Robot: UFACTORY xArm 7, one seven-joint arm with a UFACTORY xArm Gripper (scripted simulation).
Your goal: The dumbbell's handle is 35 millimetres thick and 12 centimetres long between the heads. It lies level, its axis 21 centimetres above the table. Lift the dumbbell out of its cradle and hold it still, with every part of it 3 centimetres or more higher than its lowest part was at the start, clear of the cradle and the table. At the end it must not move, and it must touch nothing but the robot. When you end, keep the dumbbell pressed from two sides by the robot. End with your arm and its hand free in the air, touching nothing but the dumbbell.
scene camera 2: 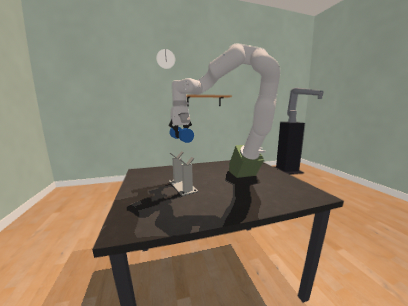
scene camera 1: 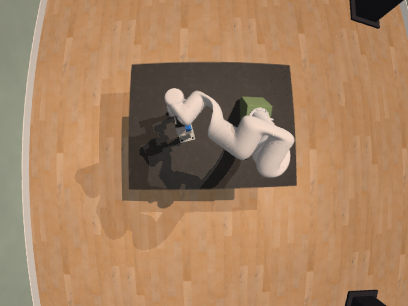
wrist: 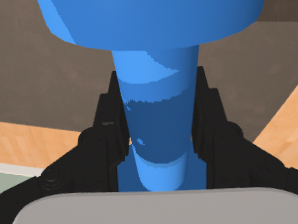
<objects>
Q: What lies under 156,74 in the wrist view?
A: A blue dumbbell.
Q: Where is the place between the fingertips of my gripper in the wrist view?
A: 158,87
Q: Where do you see a grey cradle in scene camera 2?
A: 182,173
</objects>
